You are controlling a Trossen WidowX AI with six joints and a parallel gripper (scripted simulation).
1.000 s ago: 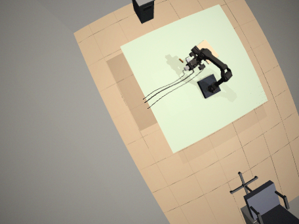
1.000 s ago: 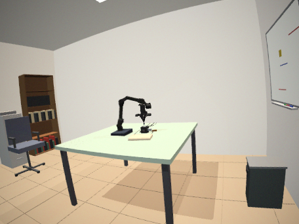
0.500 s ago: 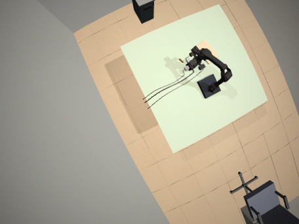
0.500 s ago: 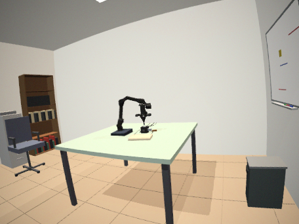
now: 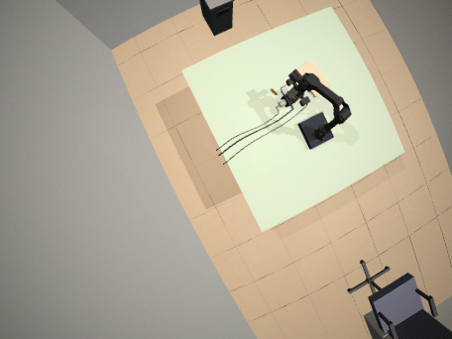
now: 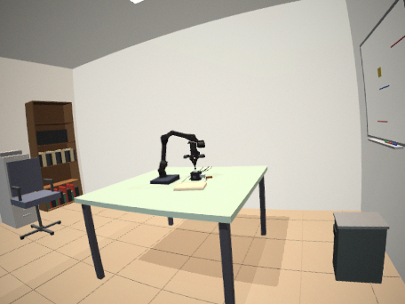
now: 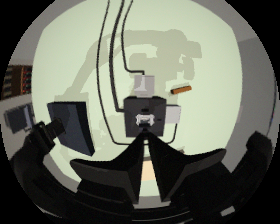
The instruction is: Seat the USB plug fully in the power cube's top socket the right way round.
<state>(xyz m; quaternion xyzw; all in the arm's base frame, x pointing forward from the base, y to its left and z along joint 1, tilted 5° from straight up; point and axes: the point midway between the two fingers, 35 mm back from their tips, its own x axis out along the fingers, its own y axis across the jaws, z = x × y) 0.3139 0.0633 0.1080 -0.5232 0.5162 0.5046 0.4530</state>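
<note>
Now: the USB plug 2 cm below my gripper tip. Also, from my gripper tip: orange-brown stick 12 cm below, 10 cm ahead, 6 cm to the left.
</note>
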